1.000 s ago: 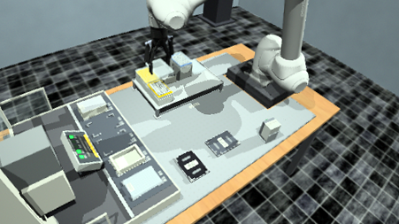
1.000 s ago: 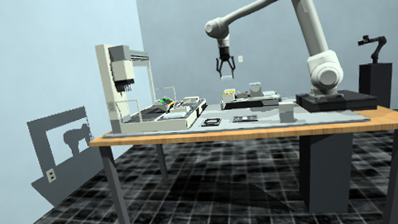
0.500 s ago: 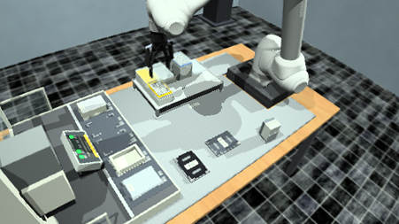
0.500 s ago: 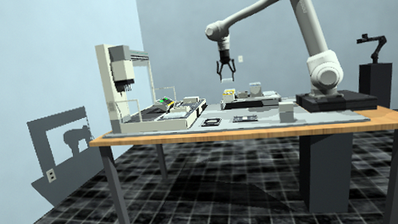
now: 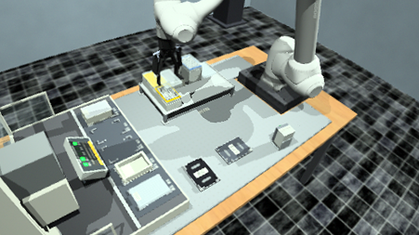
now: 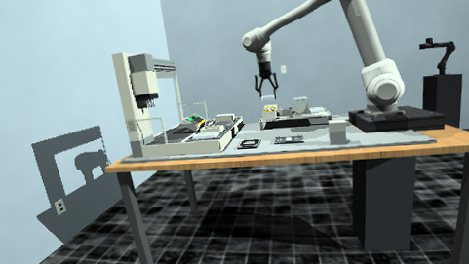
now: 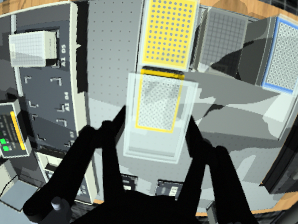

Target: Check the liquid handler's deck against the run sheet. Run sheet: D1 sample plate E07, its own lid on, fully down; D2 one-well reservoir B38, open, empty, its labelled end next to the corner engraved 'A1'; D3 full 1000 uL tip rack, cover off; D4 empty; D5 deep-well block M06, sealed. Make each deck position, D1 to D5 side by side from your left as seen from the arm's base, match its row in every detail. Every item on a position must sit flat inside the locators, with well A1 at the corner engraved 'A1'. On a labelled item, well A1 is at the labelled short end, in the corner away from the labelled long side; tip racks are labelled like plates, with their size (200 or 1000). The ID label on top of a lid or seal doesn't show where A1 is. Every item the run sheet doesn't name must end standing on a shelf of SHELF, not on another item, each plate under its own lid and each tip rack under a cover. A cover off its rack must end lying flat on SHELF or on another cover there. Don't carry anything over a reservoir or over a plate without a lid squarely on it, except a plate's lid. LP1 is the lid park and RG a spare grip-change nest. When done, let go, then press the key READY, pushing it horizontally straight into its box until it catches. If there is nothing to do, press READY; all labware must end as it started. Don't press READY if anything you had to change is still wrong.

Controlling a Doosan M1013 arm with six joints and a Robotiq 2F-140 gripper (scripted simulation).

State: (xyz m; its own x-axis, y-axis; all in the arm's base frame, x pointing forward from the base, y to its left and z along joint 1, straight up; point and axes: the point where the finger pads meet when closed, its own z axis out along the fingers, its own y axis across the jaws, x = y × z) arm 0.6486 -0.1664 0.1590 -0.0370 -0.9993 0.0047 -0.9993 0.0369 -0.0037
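Right now the yellow-rimmed tip rack is 110 mm below my hand, 10 mm to the left of it and 10 mm behind it. Round my hand: clear cover: 10 mm below; then blue-rimmed tip rack: 230 mm behind, 120 mm to the right, 90 mm below; then shelf: 160 mm below, 160 mm behind, 60 mm to the right.
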